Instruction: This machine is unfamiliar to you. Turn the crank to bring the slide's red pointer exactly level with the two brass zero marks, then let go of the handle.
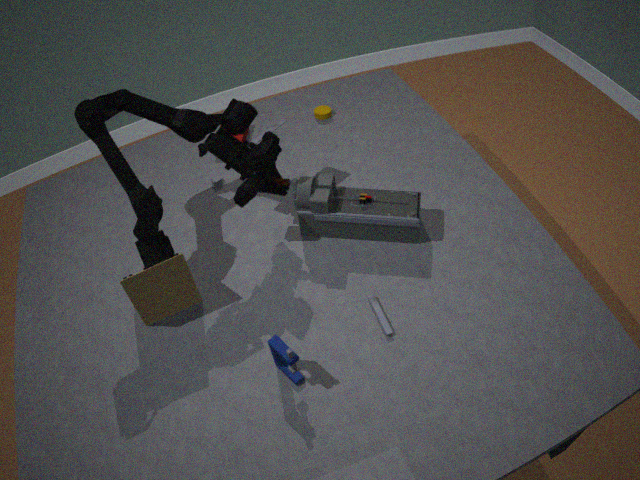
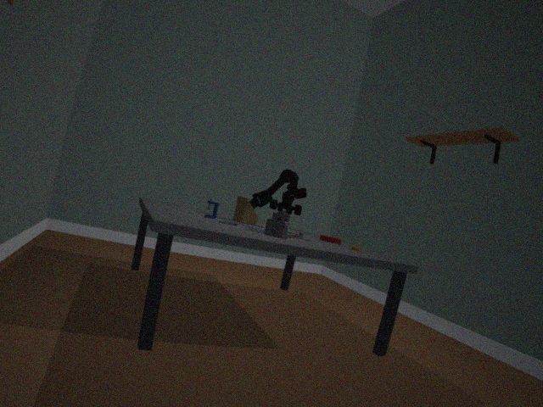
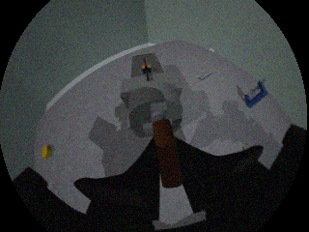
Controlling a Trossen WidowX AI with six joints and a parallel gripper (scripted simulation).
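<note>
Right now my gripper tip is 150 mm short of the red pointer, 90 mm to the left of it and 10 mm above it. The rest, counted from my gripper tip: grey bar 330 mm to the right, 90 mm below, 70 mm ahead; then brown crank handle 30 mm above, 10 mm to the left, 10 mm behind; then small grey block 220 mm to the left, 130 mm behind, 80 mm below.
</note>
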